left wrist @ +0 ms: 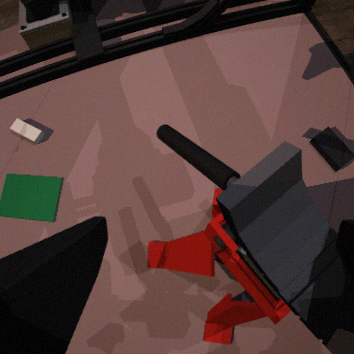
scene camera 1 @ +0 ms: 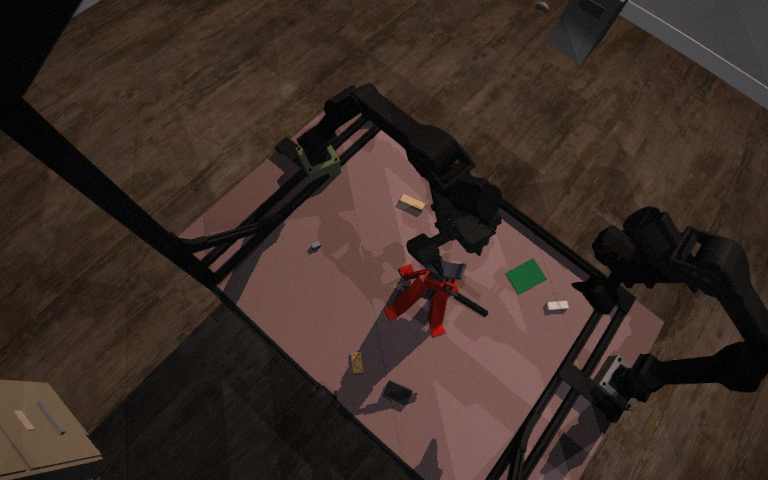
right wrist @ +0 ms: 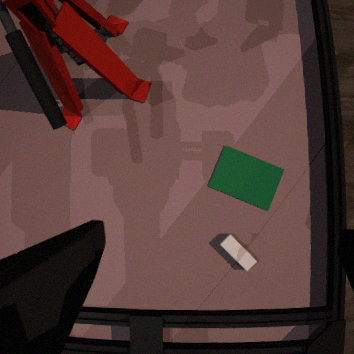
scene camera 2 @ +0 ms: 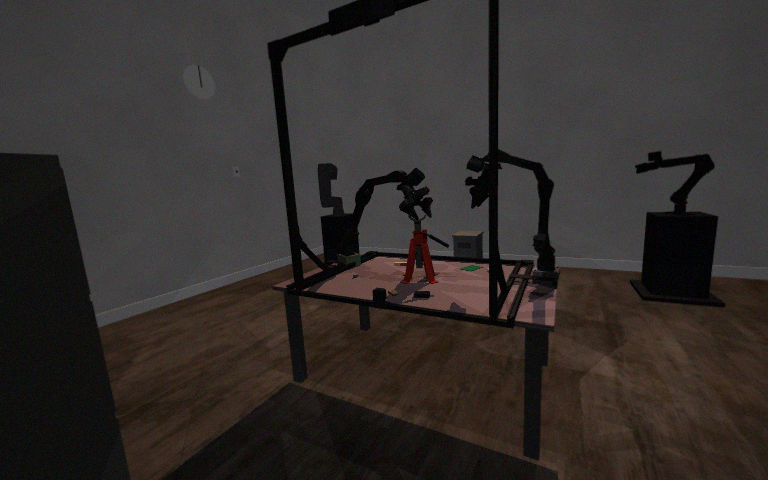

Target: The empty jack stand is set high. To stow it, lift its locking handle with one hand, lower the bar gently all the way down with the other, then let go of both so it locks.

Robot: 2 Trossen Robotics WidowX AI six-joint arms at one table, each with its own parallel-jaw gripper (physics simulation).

Labels:
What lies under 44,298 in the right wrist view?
The right gripper.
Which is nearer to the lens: the green card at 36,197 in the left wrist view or the black locking handle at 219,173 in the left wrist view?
The black locking handle.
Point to a green card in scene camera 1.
527,275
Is the right gripper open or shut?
Open.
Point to a bar and saddle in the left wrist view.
283,238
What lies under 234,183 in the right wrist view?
A green card.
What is the right gripper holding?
Nothing.

